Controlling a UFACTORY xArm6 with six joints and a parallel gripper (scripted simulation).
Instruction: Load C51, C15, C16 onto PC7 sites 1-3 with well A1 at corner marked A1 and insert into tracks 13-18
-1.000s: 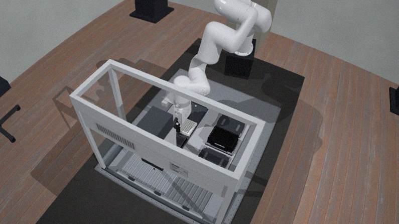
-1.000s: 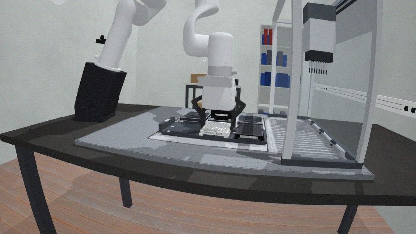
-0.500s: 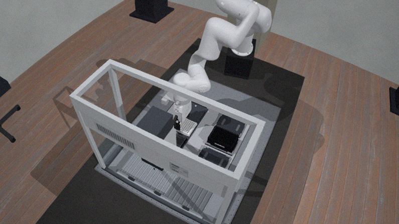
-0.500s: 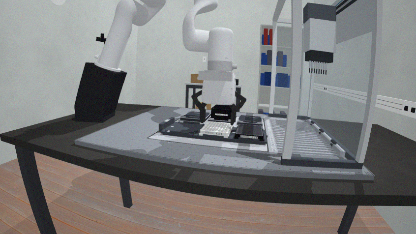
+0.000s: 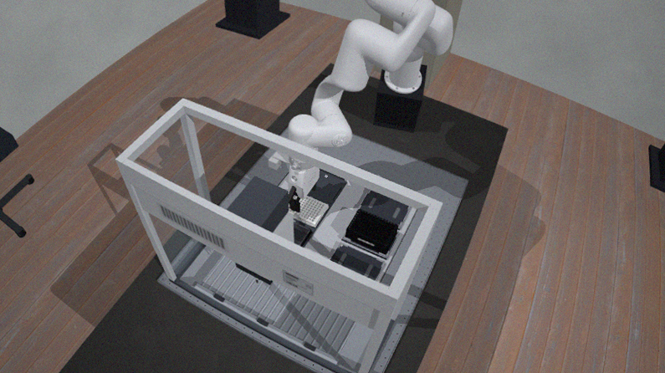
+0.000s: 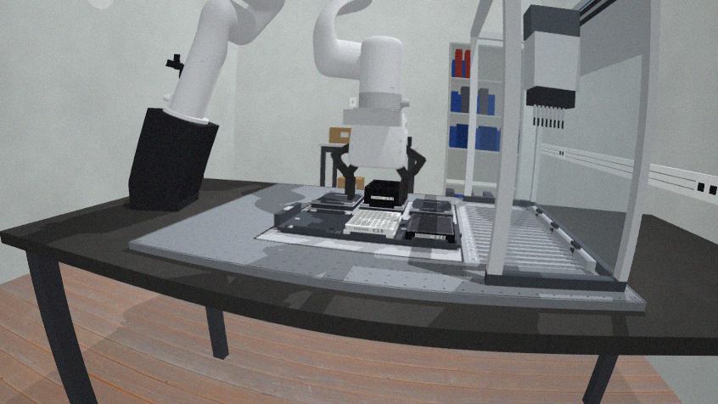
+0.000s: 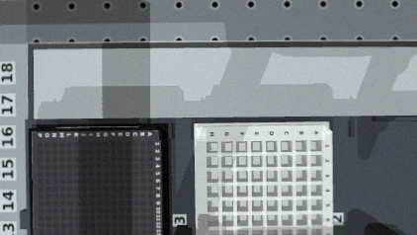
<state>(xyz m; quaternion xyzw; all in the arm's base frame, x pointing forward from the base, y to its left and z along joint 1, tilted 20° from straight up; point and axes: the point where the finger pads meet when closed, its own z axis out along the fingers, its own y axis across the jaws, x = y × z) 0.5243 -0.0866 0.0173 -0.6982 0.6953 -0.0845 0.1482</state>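
Now: hand 50 mm above the white 96-well plate C15. Round my hand: apron: 10 mm behind, 90 mm to the left, 70 mm below; dark carrier PC7: 10 mm behind, 50 mm below; nest S3: 100 mm ahead, 220 mm to the left, 60 mm below.
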